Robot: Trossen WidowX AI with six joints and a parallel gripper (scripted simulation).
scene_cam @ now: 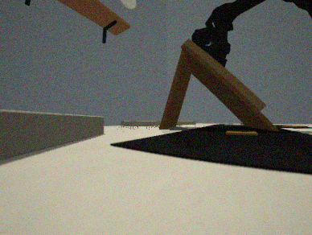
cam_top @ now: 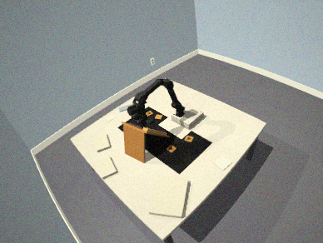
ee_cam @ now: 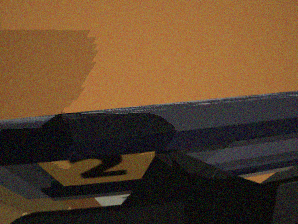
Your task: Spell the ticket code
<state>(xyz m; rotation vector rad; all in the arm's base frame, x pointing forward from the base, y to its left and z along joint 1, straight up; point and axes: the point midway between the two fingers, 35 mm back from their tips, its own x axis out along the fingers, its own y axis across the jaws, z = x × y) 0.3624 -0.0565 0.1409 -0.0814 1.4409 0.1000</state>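
The letter tile is 30 mm to the left of my gripper tip. The rest, counted from my gripper tip: grey-blue piece (520 mm to the right, 220 mm behind, 170 mm below); black mat (170 mm below, 160 mm behind, 50 mm to the left); white ticket (80 mm below, 70 mm behind, 10 mm to the left).
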